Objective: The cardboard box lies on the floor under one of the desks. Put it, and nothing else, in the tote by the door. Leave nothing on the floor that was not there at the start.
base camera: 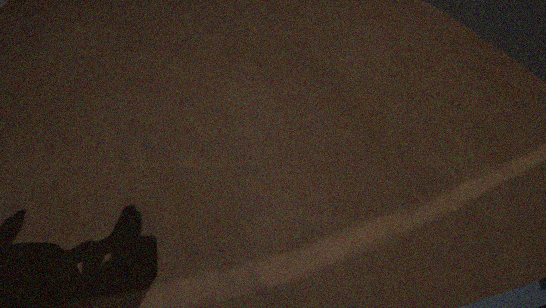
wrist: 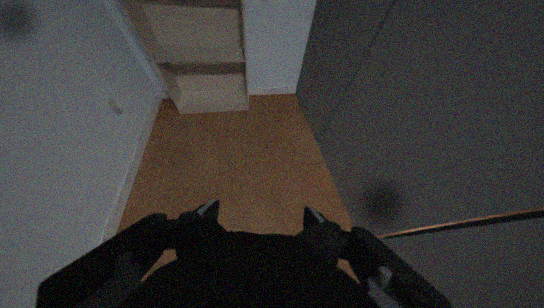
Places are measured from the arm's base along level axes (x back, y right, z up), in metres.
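Where they show: gripper, fingertip midpoint: (wrist: 261, 212).
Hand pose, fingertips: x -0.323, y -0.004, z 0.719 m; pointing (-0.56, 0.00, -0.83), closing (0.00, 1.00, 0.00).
Note:
After its pixels a point has its place.
My gripper (wrist: 261, 212) {x -0.323, y -0.004, z 0.719 m} is open, with its two dark fingertips wide apart and no object between them. It shows at the bottom of the wrist view, above the brown floor (wrist: 235, 160) {x -1.050, y -0.296, z -0.396 m}. The cardboard box, the desks and the tote cannot be made out in either view. Both views are dim and grainy.
In the wrist view, a pale wall (wrist: 65, 150) {x -0.716, y -1.088, z 0.112 m} runs along the left and a grey panel (wrist: 425, 125) {x -0.801, y 0.677, z 0.453 m} along the right. A light wooden shelf unit (wrist: 207, 67) {x -1.960, y -0.723, z -0.011 m} stands at the far end. In the base camera view, a dark shadow (base camera: 115, 275) {x -0.256, y -0.192, z -0.396 m} lies on the floor at lower left.

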